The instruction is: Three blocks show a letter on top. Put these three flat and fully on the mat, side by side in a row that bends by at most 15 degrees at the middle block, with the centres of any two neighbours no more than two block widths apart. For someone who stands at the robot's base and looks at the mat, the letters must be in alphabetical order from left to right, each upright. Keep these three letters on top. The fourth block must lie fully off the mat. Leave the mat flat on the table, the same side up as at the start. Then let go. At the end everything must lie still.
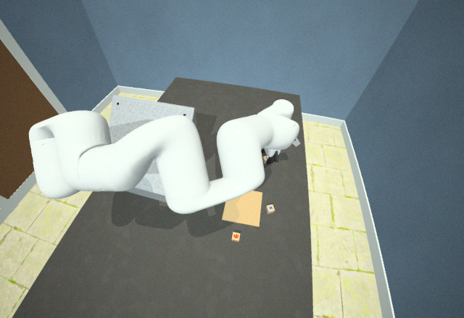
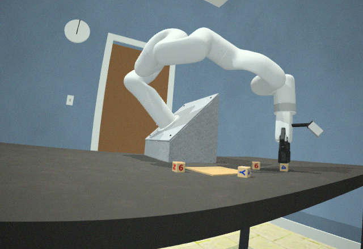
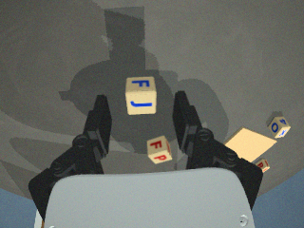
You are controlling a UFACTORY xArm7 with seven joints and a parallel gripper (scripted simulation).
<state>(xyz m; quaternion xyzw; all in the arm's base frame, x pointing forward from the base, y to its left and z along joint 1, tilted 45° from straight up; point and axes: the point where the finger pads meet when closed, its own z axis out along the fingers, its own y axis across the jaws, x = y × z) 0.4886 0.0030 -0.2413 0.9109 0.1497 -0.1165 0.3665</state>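
The block lies 3 cm below my hand. Also, from my hand: tan mat: 9 cm behind, 23 cm to the right, 4 cm below.
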